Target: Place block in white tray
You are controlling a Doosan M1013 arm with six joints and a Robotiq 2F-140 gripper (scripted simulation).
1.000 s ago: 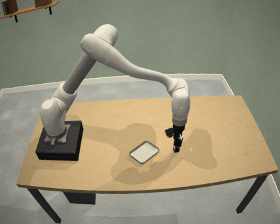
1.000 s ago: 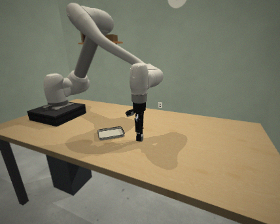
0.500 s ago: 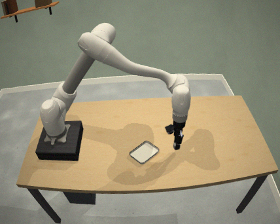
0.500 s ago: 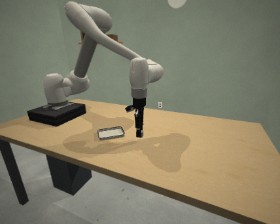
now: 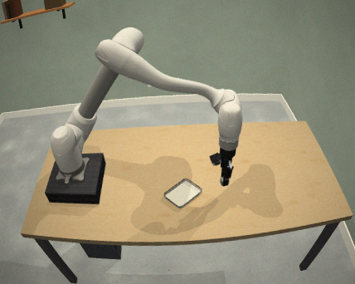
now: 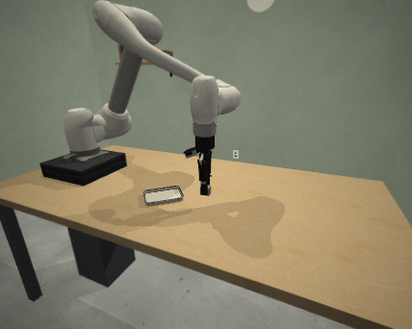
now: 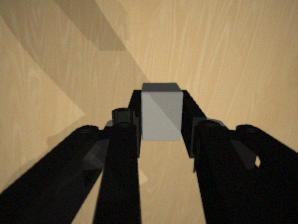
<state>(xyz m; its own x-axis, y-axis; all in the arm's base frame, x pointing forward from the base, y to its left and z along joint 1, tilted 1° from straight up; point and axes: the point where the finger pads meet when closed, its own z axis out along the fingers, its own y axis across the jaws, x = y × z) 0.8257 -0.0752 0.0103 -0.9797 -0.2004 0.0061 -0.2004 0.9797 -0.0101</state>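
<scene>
My hand is 2 cm above the grey block. Also, from my hand: white tray (21 cm behind, 8 cm below, 2 cm to the right).
</scene>
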